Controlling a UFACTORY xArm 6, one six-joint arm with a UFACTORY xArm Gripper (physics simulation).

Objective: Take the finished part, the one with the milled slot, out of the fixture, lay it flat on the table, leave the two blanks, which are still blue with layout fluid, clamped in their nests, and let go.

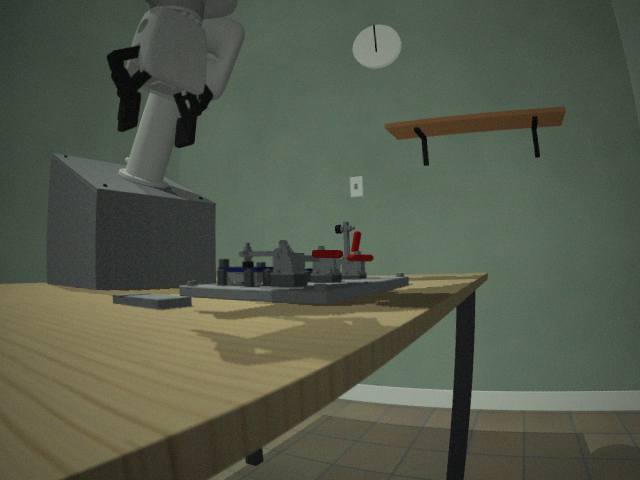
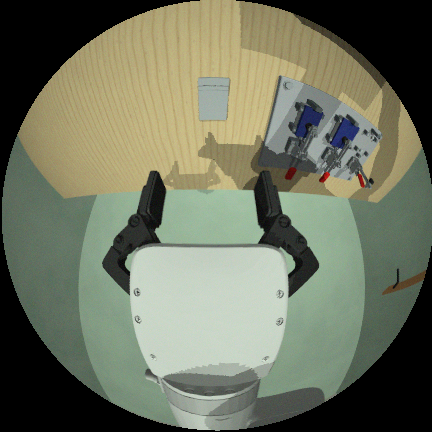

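Image 1 has the gripper and a finished part in it, and image 2 has the gripper and the finished part as well. On the finished part, [image 1: 141, 295] and [image 2: 212, 91] are the same spot. For the gripper, [image 1: 184, 108] is the same spot as [image 2: 278, 231].
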